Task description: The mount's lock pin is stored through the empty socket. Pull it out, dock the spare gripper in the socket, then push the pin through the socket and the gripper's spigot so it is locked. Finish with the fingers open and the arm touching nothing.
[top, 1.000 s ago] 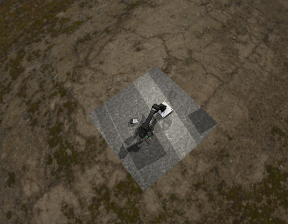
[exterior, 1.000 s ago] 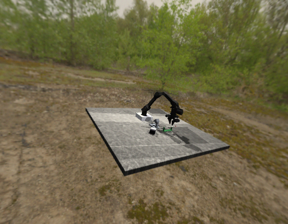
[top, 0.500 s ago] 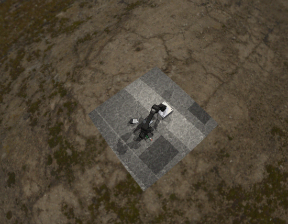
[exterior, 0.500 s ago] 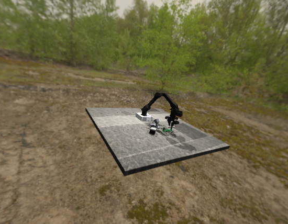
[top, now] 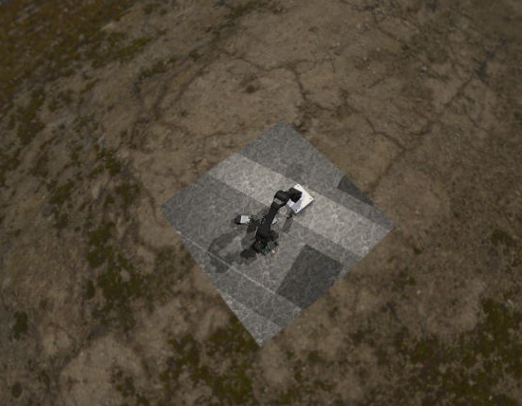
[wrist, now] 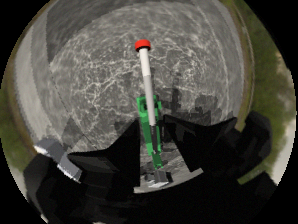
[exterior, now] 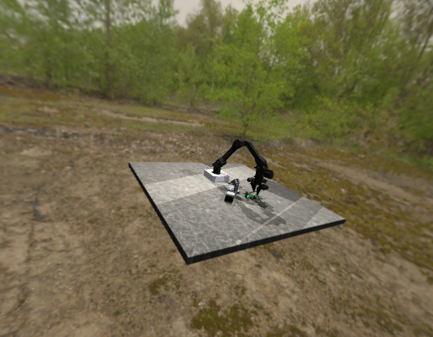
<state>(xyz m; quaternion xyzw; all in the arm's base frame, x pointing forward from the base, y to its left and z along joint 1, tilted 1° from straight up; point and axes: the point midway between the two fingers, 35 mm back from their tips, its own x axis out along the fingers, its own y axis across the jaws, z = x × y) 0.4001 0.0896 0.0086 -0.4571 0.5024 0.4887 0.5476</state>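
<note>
Now: gripper tip 4 cm to the left of the green mount. The rest, counted from my gripper tip: spare gripper (25 cm to the right, 3 cm behind); then grey mount (13 cm to the right, 12 cm behind, 3 cm above).
</note>
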